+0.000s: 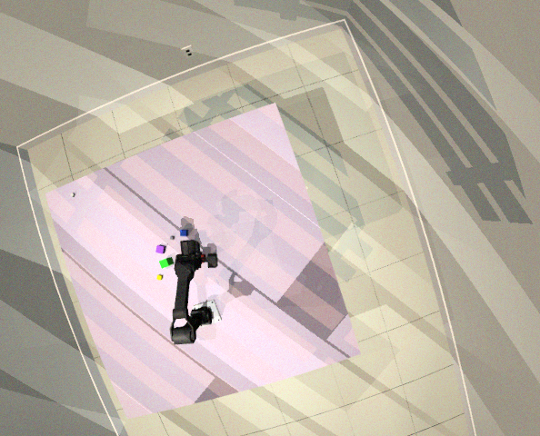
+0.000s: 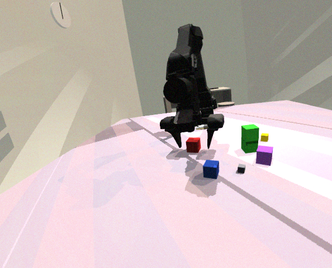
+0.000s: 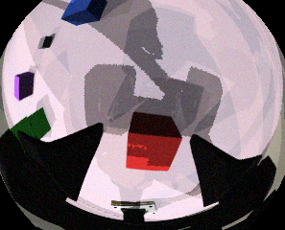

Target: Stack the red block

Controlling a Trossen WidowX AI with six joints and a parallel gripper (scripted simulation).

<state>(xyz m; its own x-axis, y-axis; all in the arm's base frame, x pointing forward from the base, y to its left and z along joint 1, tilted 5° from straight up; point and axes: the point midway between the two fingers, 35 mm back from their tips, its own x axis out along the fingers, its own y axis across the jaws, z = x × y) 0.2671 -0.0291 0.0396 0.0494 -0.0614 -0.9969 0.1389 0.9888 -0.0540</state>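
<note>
My gripper tip is now 7 cm short of the purple block, 19 cm to the right of it and 1 cm below it. Also, from my gripper tip: small yellow block (6 cm behind, 22 cm to the left); red block (1 cm above); blue block (13 cm ahead, 6 cm to the left, 1 cm above).
</note>
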